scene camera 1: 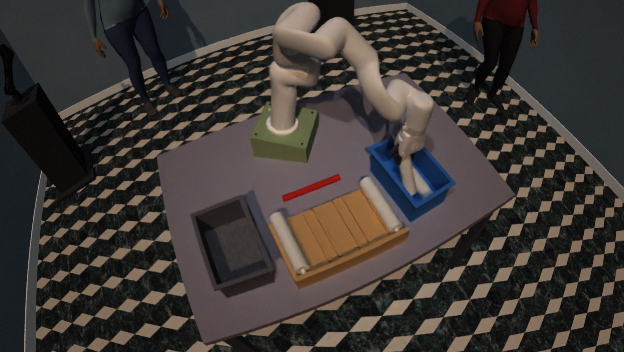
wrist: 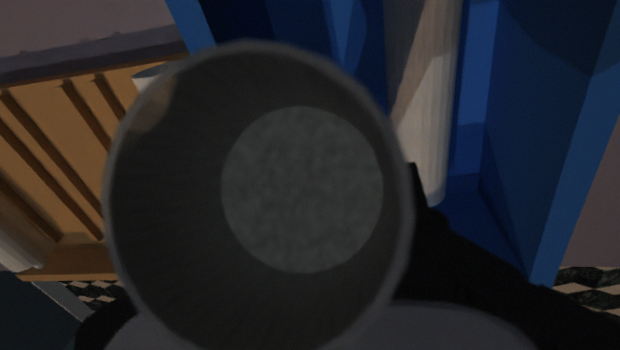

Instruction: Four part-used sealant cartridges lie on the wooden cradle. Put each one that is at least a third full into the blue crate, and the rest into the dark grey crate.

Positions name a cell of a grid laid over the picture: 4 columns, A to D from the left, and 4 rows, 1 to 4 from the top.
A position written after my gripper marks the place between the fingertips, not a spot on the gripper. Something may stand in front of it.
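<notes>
I can see a wooden cradle (scene camera 1: C3), which the wrist view (wrist: A2) shows me too. A dark grey crate (scene camera 1: B3) is there as well, though in the wrist view it is out of frame. The blue crate is visible to me both at (scene camera 1: C2) and at (wrist: D2), and so is my own gripper, at (scene camera 1: C2) and (wrist: C2).
</notes>
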